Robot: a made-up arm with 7 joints.
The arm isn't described. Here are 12 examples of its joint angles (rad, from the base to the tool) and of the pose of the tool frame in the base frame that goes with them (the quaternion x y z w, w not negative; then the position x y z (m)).
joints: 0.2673 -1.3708 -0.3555 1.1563 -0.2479 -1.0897 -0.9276
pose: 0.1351 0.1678 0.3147 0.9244 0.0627 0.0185 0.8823
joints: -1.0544 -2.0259 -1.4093 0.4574 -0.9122 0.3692 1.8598
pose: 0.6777 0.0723 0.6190 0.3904 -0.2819 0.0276 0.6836
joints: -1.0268 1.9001 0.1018 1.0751 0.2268 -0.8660 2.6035
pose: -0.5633 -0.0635 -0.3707 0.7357 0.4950 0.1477 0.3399
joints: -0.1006 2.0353 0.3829 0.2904 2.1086 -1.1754 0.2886
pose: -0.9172 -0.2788 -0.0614 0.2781 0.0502 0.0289 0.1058
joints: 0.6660 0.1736 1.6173 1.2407 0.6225 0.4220 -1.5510
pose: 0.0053 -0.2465 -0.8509 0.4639 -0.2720 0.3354 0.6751
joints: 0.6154 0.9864 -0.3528 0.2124 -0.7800 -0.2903 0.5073
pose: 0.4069 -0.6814 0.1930 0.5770 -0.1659 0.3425 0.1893
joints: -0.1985 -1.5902 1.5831 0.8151 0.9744 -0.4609 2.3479
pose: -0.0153 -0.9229 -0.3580 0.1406 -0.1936 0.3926 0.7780
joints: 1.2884 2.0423 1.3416 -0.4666 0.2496 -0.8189 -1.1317
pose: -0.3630 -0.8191 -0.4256 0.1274 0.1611 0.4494 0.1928
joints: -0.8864 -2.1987 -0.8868 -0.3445 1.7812 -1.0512 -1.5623
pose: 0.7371 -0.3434 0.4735 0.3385 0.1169 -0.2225 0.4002
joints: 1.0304 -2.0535 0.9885 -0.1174 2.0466 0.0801 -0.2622
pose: 0.1257 -0.7136 -0.6584 0.2035 0.3601 0.4278 0.5399
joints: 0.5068 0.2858 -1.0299 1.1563 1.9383 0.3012 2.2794
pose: 0.4474 -0.1384 -0.3684 0.8031 0.4009 0.1013 0.5710
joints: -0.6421 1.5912 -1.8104 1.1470 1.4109 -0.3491 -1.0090
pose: -0.5932 -0.2698 0.6874 0.3206 -0.2172 0.0162 0.6543
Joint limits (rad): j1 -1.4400..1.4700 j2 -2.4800..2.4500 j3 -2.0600..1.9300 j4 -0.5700..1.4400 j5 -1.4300..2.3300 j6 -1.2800..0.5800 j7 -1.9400..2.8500
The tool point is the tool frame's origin. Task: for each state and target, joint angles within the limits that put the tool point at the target. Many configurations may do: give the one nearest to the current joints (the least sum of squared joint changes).
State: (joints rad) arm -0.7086 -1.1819 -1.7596 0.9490 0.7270 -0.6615 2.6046
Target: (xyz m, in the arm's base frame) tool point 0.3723 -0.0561 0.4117
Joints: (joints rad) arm -0.7919 -0.9805 -1.8708 1.1392 0.8990 -0.6619 2.6133
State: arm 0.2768 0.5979 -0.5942 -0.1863 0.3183 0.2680 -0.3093
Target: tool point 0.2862 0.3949 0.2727
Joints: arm 0.1213 1.1081 -0.2153 -0.5700 -0.4649 0.2203 -0.3594
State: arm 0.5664 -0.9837 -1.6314 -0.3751 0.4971 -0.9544 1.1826
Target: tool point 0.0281 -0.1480 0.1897
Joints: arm 0.6686 -1.1265 -1.3405 -0.0958 1.0348 -1.2207 1.0831
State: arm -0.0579 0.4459 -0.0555 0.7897 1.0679 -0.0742 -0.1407
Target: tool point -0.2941 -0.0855 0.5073
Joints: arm -0.3893 -0.0842 0.4144 1.4400 1.2157 -0.0240 -0.2787
